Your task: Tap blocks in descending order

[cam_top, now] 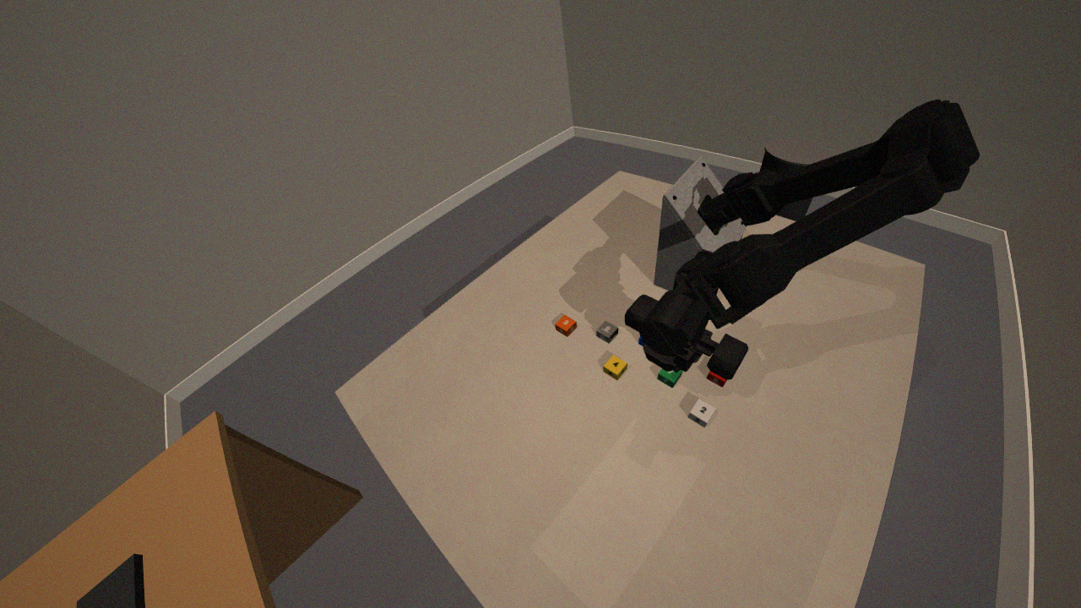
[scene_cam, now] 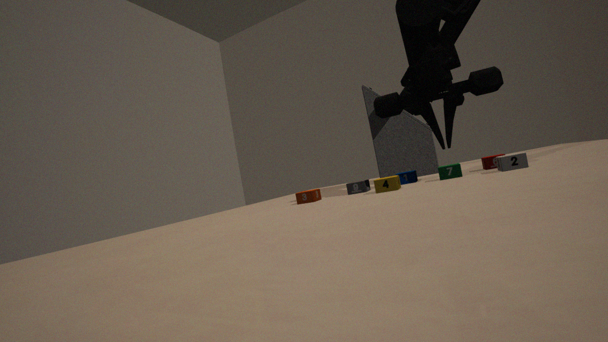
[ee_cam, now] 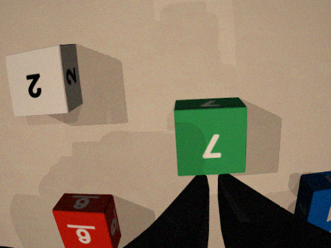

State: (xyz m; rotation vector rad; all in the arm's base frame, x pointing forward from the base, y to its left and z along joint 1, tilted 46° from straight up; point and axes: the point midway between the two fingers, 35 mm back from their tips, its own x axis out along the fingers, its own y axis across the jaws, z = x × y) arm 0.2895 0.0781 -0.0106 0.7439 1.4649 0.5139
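Now: gripper tip 1 cm short of the green 7 block and 3 cm above it. From my gripper tip the other things lie so: red block: 4 cm behind, 8 cm to the left, 3 cm below; then white 2 block: 5 cm ahead, 7 cm to the left, 3 cm below; then blue 1 block: 5 cm behind, 7 cm to the right, 3 cm below.
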